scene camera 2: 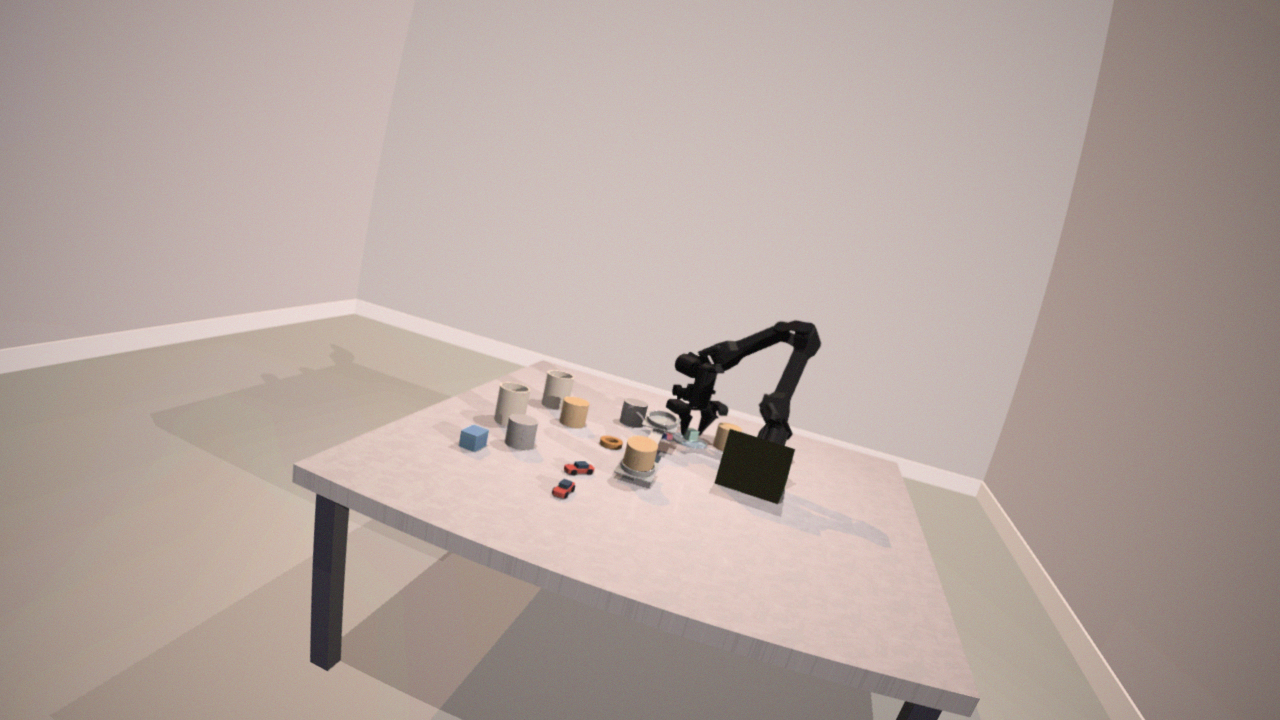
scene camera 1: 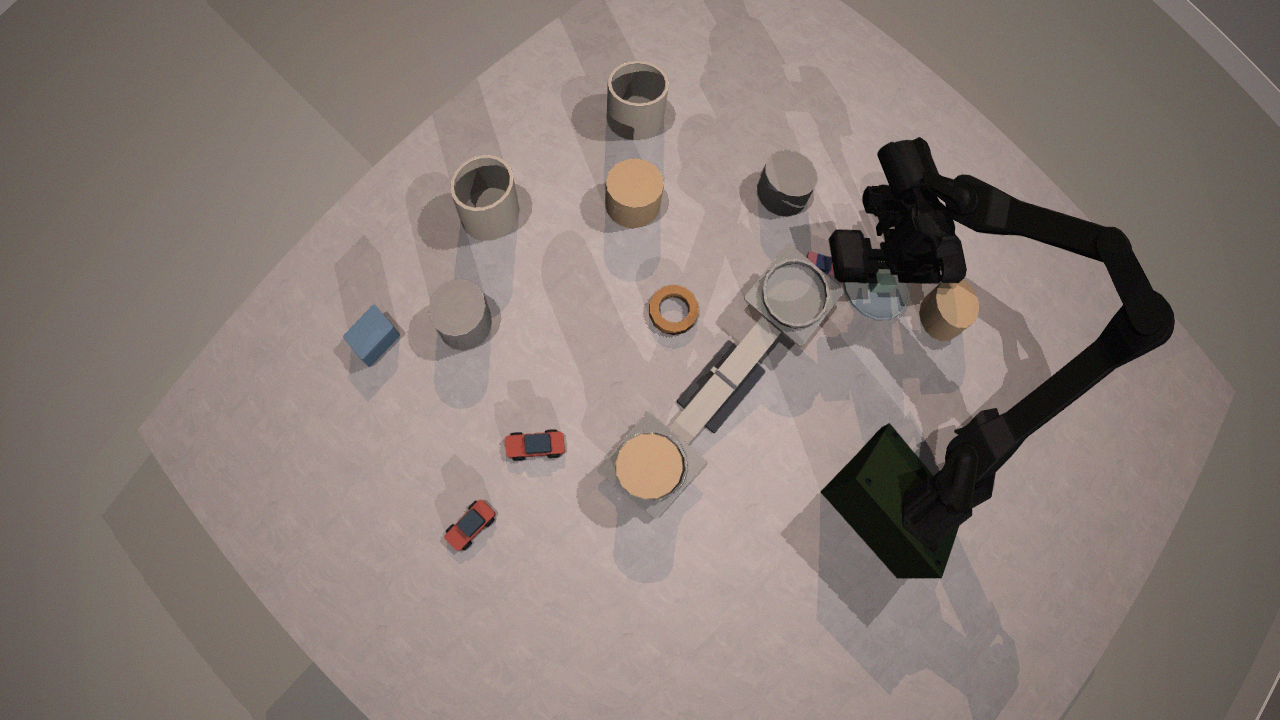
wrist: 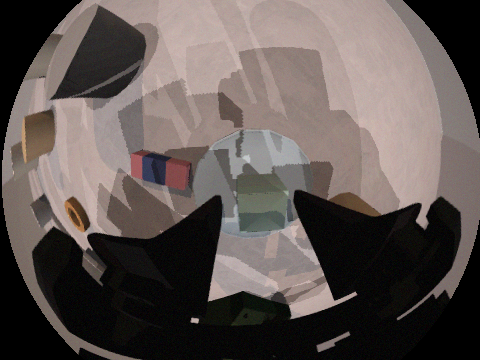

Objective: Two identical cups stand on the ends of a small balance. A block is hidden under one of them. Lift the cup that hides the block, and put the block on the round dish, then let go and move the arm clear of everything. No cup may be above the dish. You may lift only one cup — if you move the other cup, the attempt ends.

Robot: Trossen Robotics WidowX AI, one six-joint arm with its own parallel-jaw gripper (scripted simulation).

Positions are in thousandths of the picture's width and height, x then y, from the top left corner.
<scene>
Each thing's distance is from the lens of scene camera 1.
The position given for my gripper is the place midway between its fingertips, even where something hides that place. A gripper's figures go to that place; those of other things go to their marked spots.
my gripper (scene camera 1: 688, 387): 1.06 m
tan cup (scene camera 1: 743, 428): 1.04 m
</scene>
